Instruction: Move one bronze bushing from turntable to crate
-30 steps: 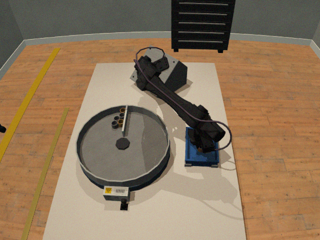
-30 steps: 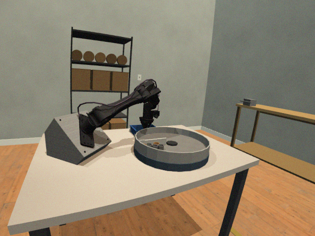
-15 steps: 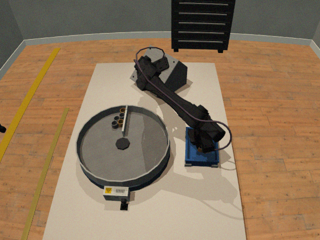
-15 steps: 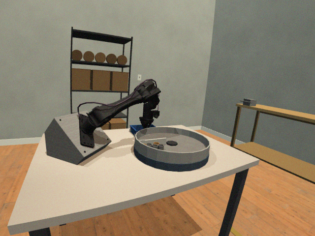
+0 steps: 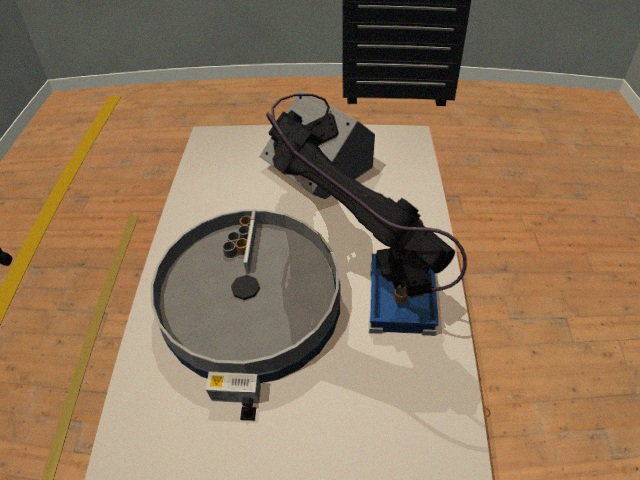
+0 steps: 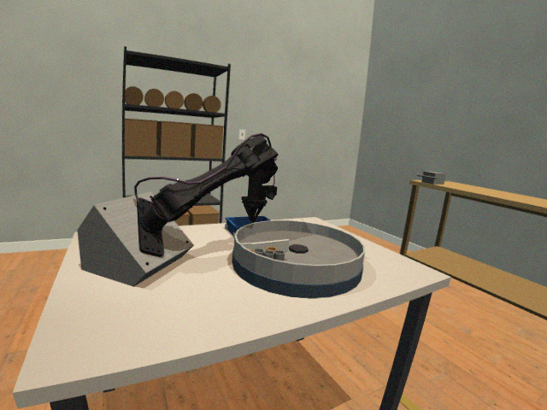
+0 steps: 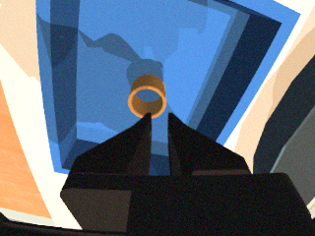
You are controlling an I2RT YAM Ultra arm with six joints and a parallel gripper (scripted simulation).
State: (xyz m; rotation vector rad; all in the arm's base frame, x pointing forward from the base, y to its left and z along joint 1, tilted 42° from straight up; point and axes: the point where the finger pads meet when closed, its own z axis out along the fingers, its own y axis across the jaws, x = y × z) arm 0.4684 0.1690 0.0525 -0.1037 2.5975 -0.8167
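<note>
Right now the blue crate is 40 mm below my hand and 10 mm to the left of it. Also, from my hand: grey turntable (330 mm to the right, 80 mm behind, 10 mm below).
</note>
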